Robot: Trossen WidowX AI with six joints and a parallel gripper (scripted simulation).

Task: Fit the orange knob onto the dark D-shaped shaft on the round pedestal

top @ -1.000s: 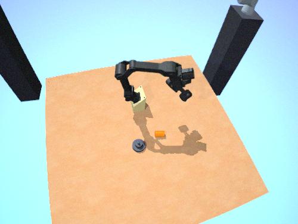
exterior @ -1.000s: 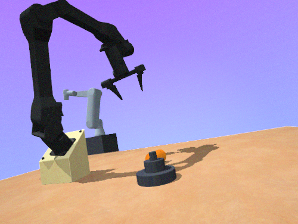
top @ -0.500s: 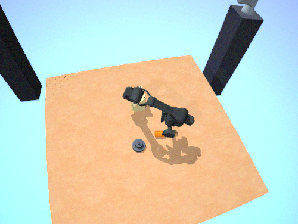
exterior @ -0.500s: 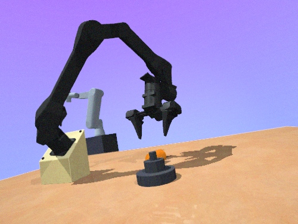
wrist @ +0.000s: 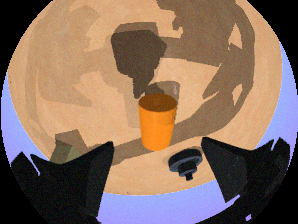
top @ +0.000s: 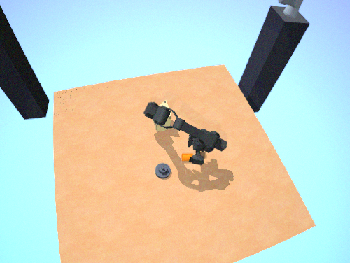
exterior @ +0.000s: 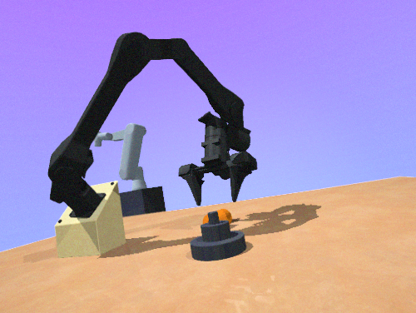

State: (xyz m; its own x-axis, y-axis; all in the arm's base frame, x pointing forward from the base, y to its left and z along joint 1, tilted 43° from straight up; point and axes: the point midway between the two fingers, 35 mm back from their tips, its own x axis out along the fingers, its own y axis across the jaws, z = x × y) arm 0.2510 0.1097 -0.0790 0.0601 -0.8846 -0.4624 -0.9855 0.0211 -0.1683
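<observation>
The orange knob lies 40 mm below my gripper tip. Also, from my gripper tip: dark round pedestal: 60 mm ahead, 150 mm to the right, 30 mm below.
</observation>
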